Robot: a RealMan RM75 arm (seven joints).
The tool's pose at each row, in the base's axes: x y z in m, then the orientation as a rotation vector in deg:
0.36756, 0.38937, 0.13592, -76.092, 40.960, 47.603
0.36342, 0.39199, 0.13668, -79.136, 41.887, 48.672
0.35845, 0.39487, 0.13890, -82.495, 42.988, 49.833
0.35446, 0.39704, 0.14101, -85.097, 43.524, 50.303
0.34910, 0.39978, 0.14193, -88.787, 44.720, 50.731
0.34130, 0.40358, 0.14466, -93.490, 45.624, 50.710
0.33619, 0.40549, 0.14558, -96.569, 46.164, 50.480
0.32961, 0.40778, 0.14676, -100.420, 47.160, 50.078
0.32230, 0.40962, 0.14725, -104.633, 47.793, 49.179
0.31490, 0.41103, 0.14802, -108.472, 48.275, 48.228
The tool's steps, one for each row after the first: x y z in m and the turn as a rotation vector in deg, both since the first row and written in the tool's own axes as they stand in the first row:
-0.00256, 0.00322, 0.00276, -2.811, 1.536, 0.921
-0.00676, 0.00638, 0.00597, -5.887, 3.286, 1.986
-0.01043, 0.00873, 0.00845, -8.141, 4.619, 2.349
-0.01376, 0.01291, 0.01137, -11.158, 6.878, 2.988
-0.01980, 0.01823, 0.01560, -14.880, 9.591, 3.110
-0.02310, 0.02215, 0.01770, -17.241, 11.418, 3.050
-0.02735, 0.02720, 0.02022, -20.102, 13.939, 3.123
-0.03146, 0.03320, 0.02224, -23.140, 16.598, 2.693
-0.03591, 0.03912, 0.02386, -25.889, 19.011, 2.213

